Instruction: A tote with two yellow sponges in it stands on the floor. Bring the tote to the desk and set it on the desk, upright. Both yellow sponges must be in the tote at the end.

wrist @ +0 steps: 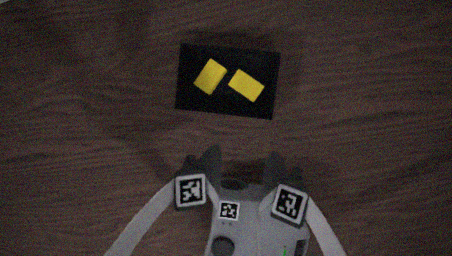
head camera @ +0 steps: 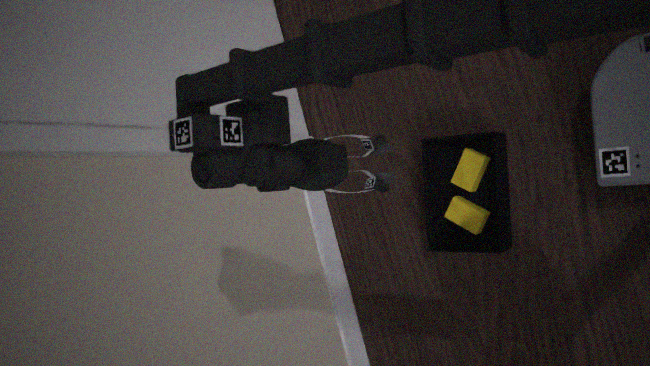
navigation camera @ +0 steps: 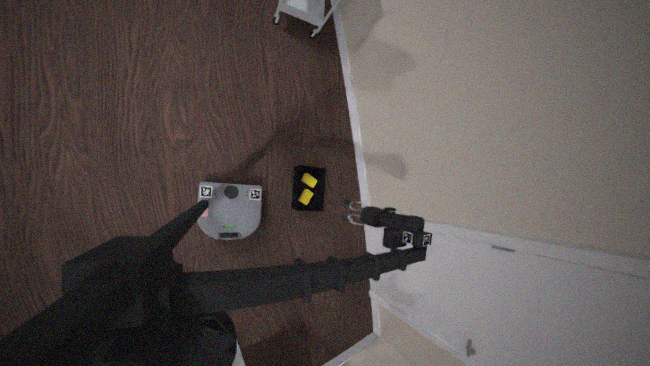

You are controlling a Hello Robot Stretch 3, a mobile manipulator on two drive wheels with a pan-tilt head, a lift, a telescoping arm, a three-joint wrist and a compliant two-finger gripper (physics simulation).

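Pixels of known places: gripper, fingertip midpoint: [head camera: 388, 163] [navigation camera: 342, 209]; robot's base, link origin: [navigation camera: 231, 191].
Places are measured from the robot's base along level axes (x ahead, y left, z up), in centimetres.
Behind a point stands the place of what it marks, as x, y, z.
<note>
The black tote [head camera: 435, 200] @(6.8, -60.5, 3.9) [navigation camera: 298, 187] @(5.4, -45.0, 0.2) [wrist: 227, 107] stands upright on the floor between the robot's base and the wall. Two yellow sponges lie apart inside it: one sponge [head camera: 470, 170] @(-0.7, -49.5, 4.8) [navigation camera: 306, 196] @(-0.5, -49.7, 4.8) [wrist: 210, 76] and a second sponge [head camera: 467, 215] @(11.1, -51.1, 4.8) [navigation camera: 309, 180] @(10.9, -51.1, 4.8) [wrist: 246, 85]. My gripper [head camera: 381, 163] @(-2.3, -42.0, 61.2) [navigation camera: 346, 211] @(-2.3, -42.0, 61.2) [wrist: 242, 166] @(-2.3, -42.0, 61.2) is open and empty, on the wall side of the tote and apart from it. Its fingers point toward the base in the head view. The desk does not show in these views.
The grey robot base [head camera: 625, 110] @(-10.7, -10.1, 16.0) [navigation camera: 230, 212] @(-10.8, -0.1, 15.9) [wrist: 250, 230] is across the tote from the gripper. The wall [head camera: 260, 200] @(3.7, -103.2, 28.7) [navigation camera: 500, 125] @(37.9, -94.9, 102.3) and its white baseboard [head camera: 330, 260] @(24.5, -96.8, 6.0) [navigation camera: 356, 120] @(63.2, -87.4, 8.0) run close by. A white door [head camera: 125, 60] @(-33.3, -110.1, 65.7) [navigation camera: 450, 280] @(-43.5, -112.6, 77.3) is beside the arm. A white wheeled cart [navigation camera: 300, 13] @(128.2, -27.7, 17.5) stands farther along the wall.
</note>
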